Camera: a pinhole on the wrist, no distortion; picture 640 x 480 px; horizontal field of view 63.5 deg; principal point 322.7 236.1 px. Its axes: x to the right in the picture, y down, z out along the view. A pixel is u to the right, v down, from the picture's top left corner.
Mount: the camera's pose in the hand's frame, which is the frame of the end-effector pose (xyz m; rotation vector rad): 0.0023 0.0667 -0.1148 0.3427 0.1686 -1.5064
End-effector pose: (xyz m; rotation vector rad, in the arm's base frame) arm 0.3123 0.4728 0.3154 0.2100 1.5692 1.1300
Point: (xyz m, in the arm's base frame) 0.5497 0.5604 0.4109
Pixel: 217 169
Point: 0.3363 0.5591 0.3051
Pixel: 273 448
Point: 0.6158 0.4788 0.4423
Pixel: 270 54
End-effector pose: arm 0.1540 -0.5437 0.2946 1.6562 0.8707 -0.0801
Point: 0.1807 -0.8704 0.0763
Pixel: 381 249
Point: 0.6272 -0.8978 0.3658
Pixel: outside the picture
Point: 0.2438 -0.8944 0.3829
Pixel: 55 105
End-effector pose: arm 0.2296 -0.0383 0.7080 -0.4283 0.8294 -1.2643
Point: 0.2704 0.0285 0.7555
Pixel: 304 68
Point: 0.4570 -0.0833 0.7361
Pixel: 46 401
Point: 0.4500 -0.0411 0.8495
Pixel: 178 259
